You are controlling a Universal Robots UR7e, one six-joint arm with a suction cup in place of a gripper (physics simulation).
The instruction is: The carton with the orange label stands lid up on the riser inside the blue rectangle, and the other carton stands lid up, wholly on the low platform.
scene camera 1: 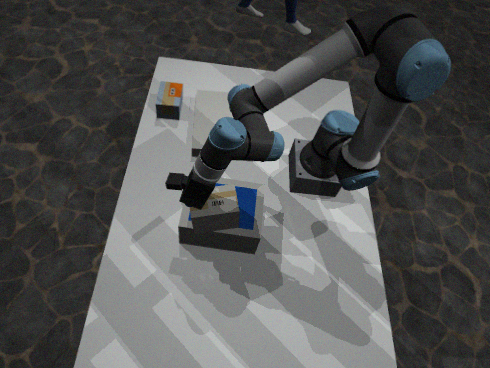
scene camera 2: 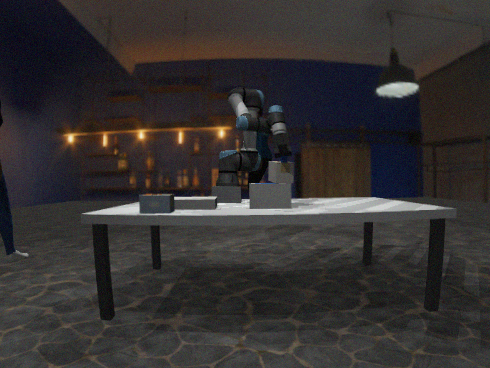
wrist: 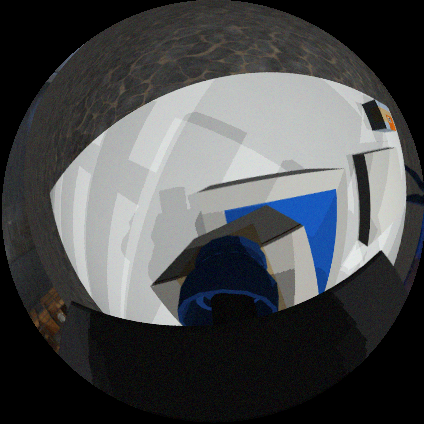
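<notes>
The carton with the orange label stands on the table at the far left, label up. The low platform lies beside it, with no carton on it. The other carton, pale with a tan stripe and a barcode label, is at the riser, over part of the blue rectangle, turned and slightly tilted. My suction cup is on its upper face and holds it. Any gap beneath is too small to tell.
The robot's base block stands on the table, to the right of the riser in scene camera 1. A person's legs show on the floor beyond the table.
</notes>
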